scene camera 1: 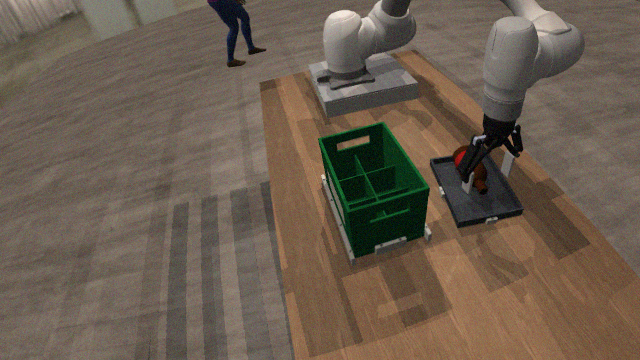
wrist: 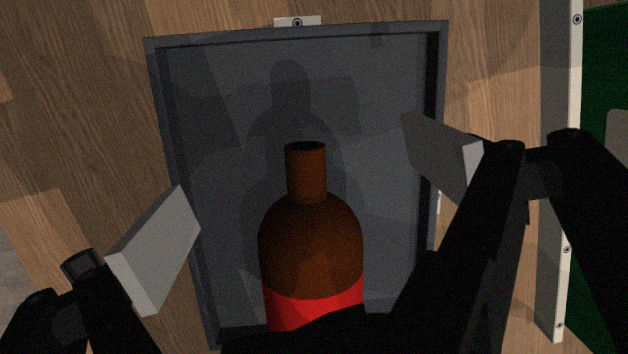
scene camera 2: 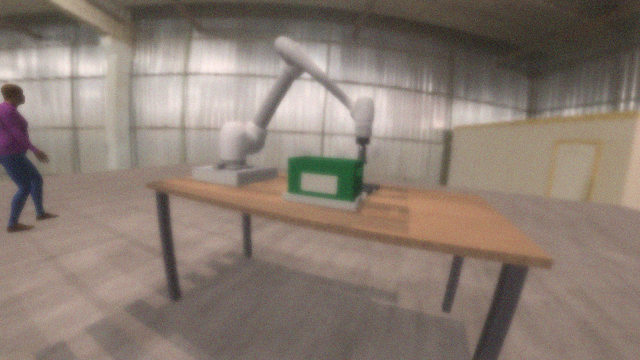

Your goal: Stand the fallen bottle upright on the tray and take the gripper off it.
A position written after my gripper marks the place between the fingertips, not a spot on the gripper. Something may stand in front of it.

I see my gripper [scene camera 1: 486, 181] and a brown bottle [wrist: 310, 244].
My gripper shows as well in the wrist view [wrist: 295, 173].
